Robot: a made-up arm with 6 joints.
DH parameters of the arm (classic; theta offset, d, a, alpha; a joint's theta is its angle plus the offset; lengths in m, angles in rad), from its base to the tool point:
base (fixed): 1.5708 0 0.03 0
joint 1: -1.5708 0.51 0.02 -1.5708
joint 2: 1.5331 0 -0.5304 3.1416
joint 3: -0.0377 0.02 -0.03 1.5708
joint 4: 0 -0.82 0 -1.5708
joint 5: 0 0.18 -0.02 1.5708
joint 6: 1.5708 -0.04 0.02 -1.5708
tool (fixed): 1.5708 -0.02 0 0
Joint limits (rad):
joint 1: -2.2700..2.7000
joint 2: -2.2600..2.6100
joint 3: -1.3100..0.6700
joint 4: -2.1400..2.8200
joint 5: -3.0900..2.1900
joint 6: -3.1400..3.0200
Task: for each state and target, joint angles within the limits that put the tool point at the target. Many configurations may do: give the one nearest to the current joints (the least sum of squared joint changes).
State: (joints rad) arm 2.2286 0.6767 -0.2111 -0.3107 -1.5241 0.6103
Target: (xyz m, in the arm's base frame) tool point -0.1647 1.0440 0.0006
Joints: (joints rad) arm 1.9478 1.2600 0.3466 -0.1525 -1.4192 0.6825
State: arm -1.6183 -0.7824 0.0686 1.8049 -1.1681 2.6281
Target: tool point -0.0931 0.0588 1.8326
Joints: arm -1.4759 -0.5121 0.5965 1.3046 -1.2863 2.5626
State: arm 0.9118 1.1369 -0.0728 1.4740 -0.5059 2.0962
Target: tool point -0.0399 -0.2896 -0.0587
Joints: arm 1.2223 1.9928 -0.9626 1.2075 -0.6094 2.0992
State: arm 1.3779 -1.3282 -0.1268 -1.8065 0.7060 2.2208
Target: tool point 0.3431 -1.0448 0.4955
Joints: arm 1.8284 -2.2600 0.6524 -1.6971 0.8927 2.2713
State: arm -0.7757 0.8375 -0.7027 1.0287 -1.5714 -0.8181
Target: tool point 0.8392 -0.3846 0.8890
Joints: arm -0.3222 0.2071 -0.1842 1.1642 -1.5913 -0.8088
